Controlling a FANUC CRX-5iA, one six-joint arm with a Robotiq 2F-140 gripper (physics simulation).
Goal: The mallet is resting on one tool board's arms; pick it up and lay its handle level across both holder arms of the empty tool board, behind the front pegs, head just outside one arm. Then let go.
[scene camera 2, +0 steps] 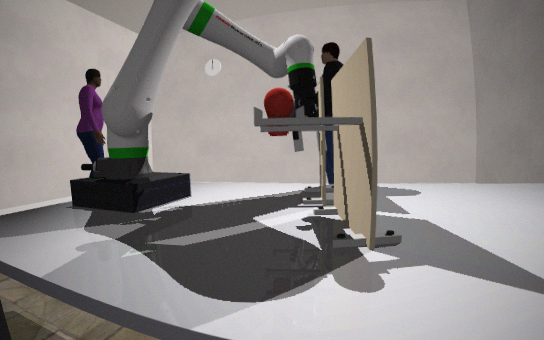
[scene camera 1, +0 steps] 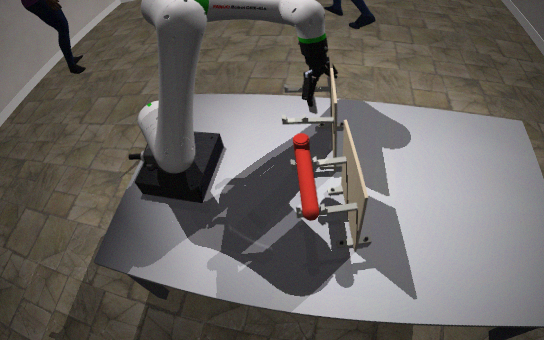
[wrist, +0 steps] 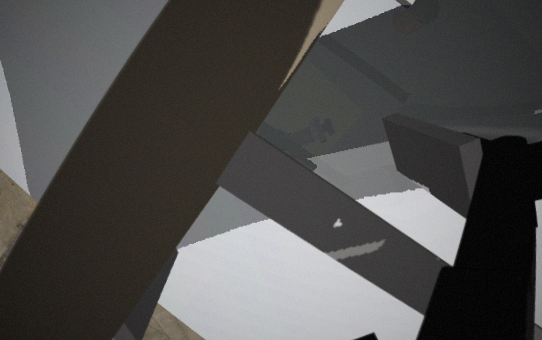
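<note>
The red mallet (scene camera 1: 305, 175) lies across both holder arms (scene camera 1: 335, 161) of the nearer tool board (scene camera 1: 354, 182) (scene camera 2: 353, 135); in scene camera 2 its red end (scene camera 2: 278, 102) shows above the arm (scene camera 2: 311, 121). The farther tool board (scene camera 1: 333, 98) (scene camera 2: 322, 142) stands empty, and its two arms (scene camera 1: 304, 120) carry nothing. My gripper (scene camera 1: 318, 88) (scene camera 2: 304, 133) is open and empty. It hangs close in front of the empty board, between its two arms, far from the mallet.
The robot's black base (scene camera 1: 183, 175) (scene camera 2: 146, 192) stands on the white table (scene camera 1: 237, 111) to the left of the boards. A person (scene camera 2: 331, 67) stands on the floor behind the boards. Grey feet hold both boards to the table.
</note>
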